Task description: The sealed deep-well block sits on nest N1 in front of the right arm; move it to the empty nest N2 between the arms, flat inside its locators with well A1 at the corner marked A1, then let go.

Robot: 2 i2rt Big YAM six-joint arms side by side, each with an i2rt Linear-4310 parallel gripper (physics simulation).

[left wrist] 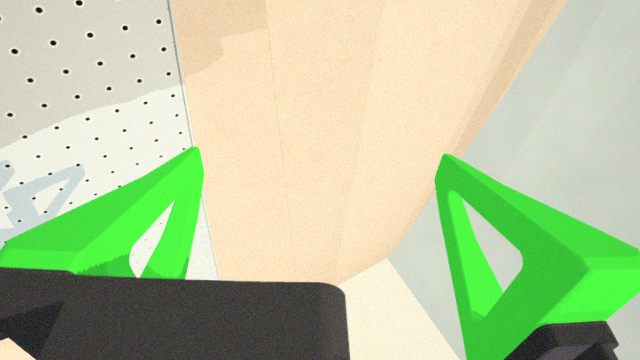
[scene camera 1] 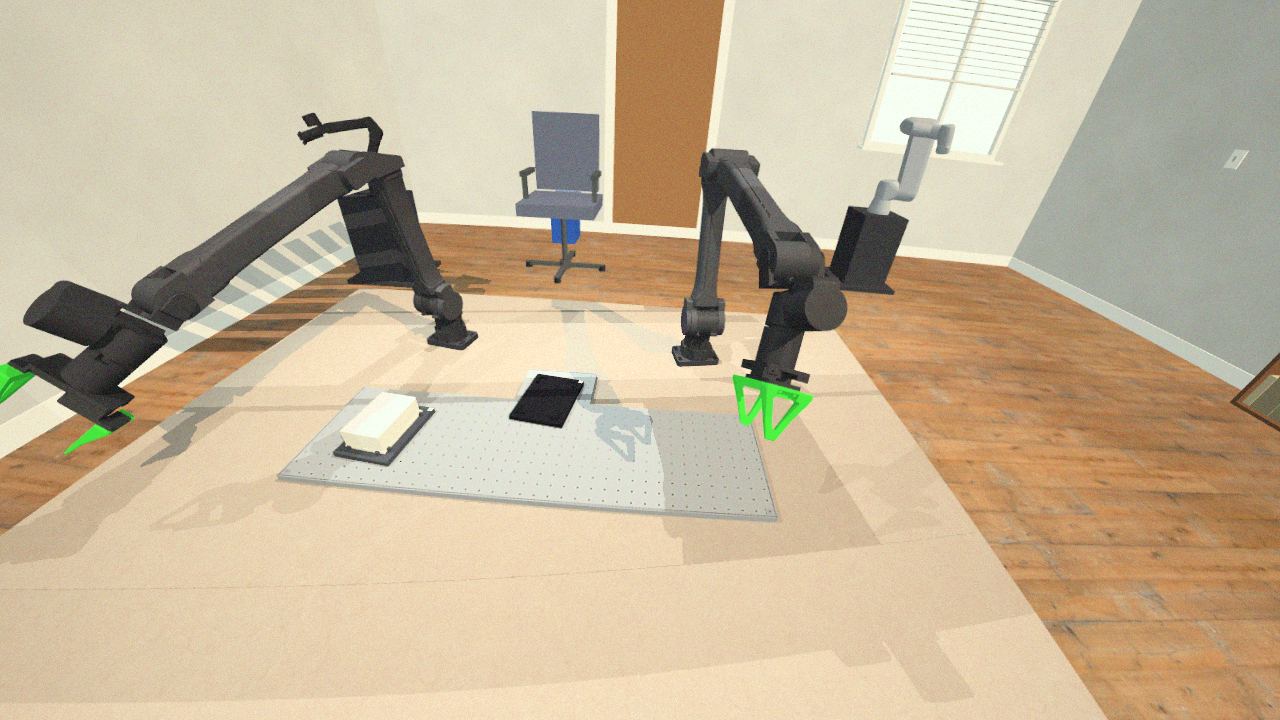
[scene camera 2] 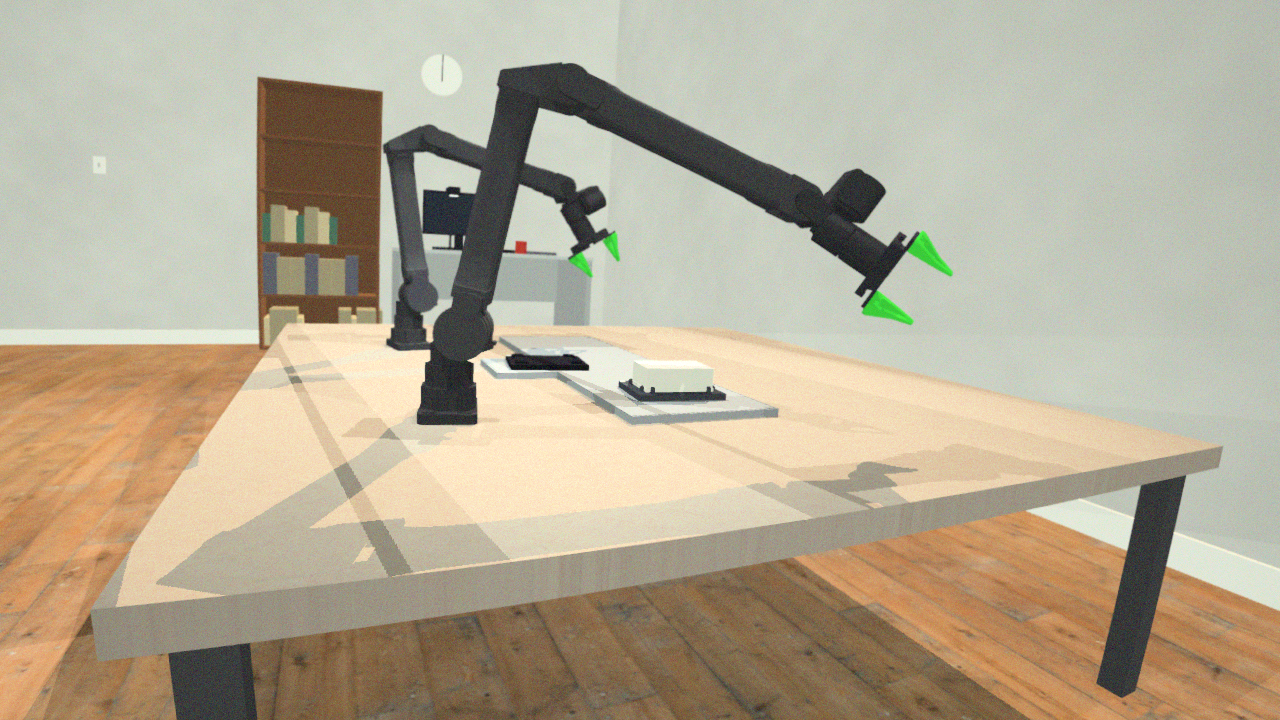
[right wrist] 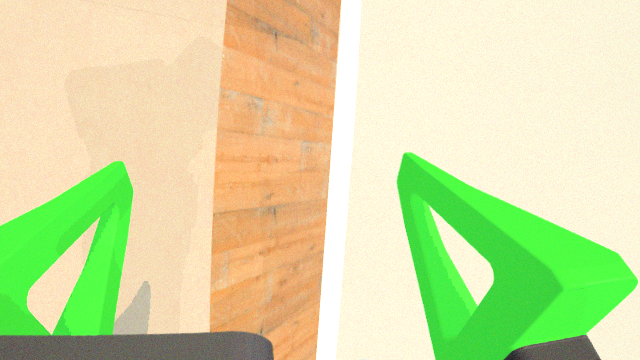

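Note:
The white deep-well block (scene camera 1: 381, 421) (scene camera 2: 672, 376) sits on the dark nest N1 (scene camera 1: 365, 456) (scene camera 2: 689, 394), at the left end of the pegboard plate in scene camera 1. The black nest N2 (scene camera 1: 546, 400) (scene camera 2: 547, 361) is empty, near the plate's back edge. The A1 marks are too small to read. My right gripper (scene camera 2: 932, 298) (right wrist: 266, 170) is open and empty, high and well away from the block; in scene camera 1 it is at the left edge. My left gripper (scene camera 1: 759, 430) (scene camera 2: 604, 267) (left wrist: 322, 162) is open and empty, above the plate's right end in scene camera 1.
The perforated plate (scene camera 1: 501, 465) (scene camera 2: 707, 411) (left wrist: 115, 95) lies on the wooden table (scene camera 1: 537, 626) (scene camera 2: 581, 483). A light grey board (scene camera 1: 589, 386) (scene camera 2: 494, 368) shows under nest N2. Beyond the table stand a chair (scene camera 1: 565, 152) and a bookshelf (scene camera 2: 320, 246).

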